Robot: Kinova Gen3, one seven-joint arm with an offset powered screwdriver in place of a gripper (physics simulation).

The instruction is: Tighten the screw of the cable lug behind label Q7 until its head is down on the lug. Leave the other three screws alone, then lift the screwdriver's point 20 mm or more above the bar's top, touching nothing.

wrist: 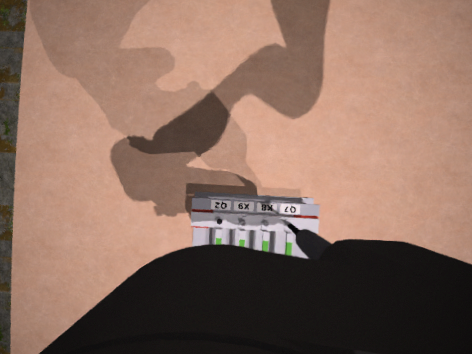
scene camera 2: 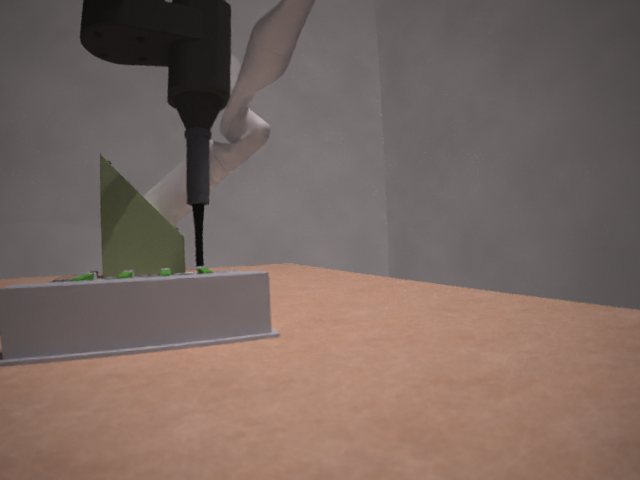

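Seen in the pictures: hand at its tool point: point(wrist: 289, 226); arm's base at its link origin: point(scene camera 2: 157, 213).
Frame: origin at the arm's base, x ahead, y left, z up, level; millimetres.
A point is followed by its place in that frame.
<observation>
The grey bar point(scene camera 2: 134, 315) @(x 590, y -64, z -117 mm) point(wrist: 201, 236) @(x 517, y -131, z -139 mm) stands on the table. In the wrist view its labels appear upside down, with label Q7 point(wrist: 290, 209) @(x 472, y 2, z -100 mm) at the right end. My screwdriver point(scene camera 2: 200, 260) @(x 497, y 0, z -86 mm) point(wrist: 291, 226) @(x 491, y -2, z -79 mm) points straight down, its point at the screw place behind Q7. The point hides that screw, and in the scene view its lower end meets the bar's top beside the rightmost green piece point(scene camera 2: 204, 270) @(x 551, y -7, z -92 mm). Whether the head is down on the lug cannot be seen. The other screws, Q2 point(wrist: 219, 221) @(x 484, y -96, z -94 mm), X9 point(wrist: 241, 222) @(x 486, y -66, z -92 mm) and K8 point(wrist: 265, 222) @(x 487, y -33, z -93 mm), show as dark dots apart from the point.
A green slanted panel point(scene camera 2: 142, 237) @(x 73, y -35, z -54 mm) rises behind the bar, left of the screwdriver's bit. Green pieces point(wrist: 218, 241) @(x 511, y -98, z -92 mm) point(scene camera 2: 125, 274) @(x 540, y -68, z -92 mm) lie in the bar's slots. The dark tool body point(wrist: 250, 300) covers the wrist view's lower part. The arm's shadow falls across the table point(wrist: 390, 150) @(x 393, y 175, z -142 mm).
</observation>
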